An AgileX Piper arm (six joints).
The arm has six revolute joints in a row. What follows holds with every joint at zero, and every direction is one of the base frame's.
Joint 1 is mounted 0.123 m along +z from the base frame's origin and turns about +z.
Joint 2 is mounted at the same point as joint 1 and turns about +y.
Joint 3 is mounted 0.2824 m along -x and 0.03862 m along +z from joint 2 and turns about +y.
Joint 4 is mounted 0.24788 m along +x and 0.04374 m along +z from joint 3 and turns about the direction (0.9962, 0, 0.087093).
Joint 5 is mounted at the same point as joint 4 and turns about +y.
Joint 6 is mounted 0.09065 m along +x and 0.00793 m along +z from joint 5 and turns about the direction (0.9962, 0, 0.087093).
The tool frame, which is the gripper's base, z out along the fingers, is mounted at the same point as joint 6; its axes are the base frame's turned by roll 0, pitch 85.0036 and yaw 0 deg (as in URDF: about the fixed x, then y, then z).
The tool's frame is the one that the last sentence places.
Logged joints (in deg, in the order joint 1, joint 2, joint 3, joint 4, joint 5, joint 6), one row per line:
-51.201, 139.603, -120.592, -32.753, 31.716, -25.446
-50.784, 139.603, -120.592, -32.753, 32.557, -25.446
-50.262, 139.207, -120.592, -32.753, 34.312, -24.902
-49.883, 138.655, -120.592, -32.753, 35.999, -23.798
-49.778, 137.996, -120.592, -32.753, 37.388, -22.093
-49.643, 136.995, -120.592, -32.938, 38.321, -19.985
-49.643, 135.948, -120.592, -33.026, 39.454, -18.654
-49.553, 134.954, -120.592, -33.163, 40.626, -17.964
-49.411, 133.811, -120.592, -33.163, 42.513, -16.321
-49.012, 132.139, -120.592, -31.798, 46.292, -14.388
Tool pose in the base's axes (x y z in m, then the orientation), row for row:
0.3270, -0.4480, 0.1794, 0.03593, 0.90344, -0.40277, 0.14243
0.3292, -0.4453, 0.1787, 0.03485, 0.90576, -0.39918, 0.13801
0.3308, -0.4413, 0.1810, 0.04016, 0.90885, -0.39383, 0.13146
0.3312, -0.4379, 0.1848, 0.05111, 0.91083, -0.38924, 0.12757
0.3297, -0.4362, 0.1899, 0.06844, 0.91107, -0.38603, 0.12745
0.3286, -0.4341, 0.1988, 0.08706, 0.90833, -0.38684, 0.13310
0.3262, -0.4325, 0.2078, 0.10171, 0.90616, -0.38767, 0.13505
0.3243, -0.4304, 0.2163, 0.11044, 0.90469, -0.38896, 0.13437
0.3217, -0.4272, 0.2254, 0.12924, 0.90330, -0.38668, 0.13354
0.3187, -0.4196, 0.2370, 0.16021, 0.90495, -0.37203, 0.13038
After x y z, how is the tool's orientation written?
As a quaternion, x y z w.
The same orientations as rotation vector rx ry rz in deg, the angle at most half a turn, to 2 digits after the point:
5.94, 149.35, -66.58
5.78, 150.10, -66.15
6.68, 151.17, -65.51
8.52, 151.84, -64.89
11.41, 151.89, -64.36
14.47, 150.95, -64.29
16.88, 150.42, -64.35
18.34, 150.23, -64.59
21.47, 150.07, -64.24
26.66, 150.62, -61.92

